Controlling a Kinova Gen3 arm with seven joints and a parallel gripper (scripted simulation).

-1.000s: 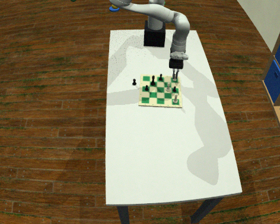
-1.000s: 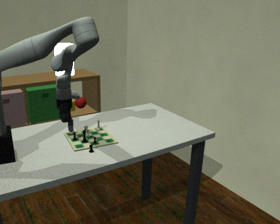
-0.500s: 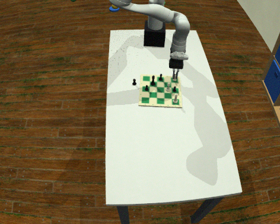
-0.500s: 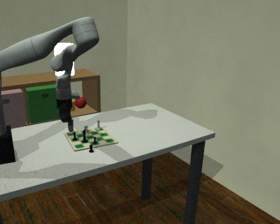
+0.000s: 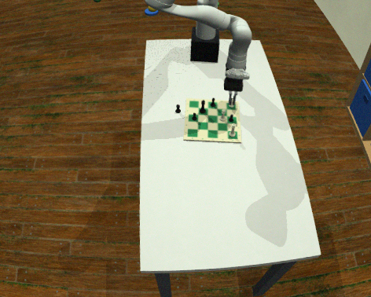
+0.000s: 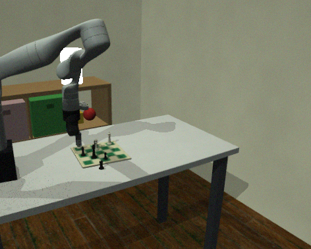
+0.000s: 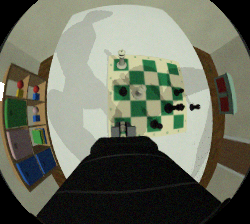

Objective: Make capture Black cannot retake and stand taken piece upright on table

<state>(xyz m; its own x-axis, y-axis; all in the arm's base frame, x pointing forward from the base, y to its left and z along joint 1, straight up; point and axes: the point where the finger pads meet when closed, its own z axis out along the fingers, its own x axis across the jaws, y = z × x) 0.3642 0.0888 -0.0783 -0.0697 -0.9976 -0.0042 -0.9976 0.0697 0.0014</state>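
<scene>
Right now the green-and-cream chessboard is 8 cm to the right of my hand, 7 cm ahead of it and 4 cm below it. The rest, counted from my hand: tall white piece (15 cm ahead, 1 cm to the right); tall black piece (12 cm to the right, 3 cm ahead).
</scene>
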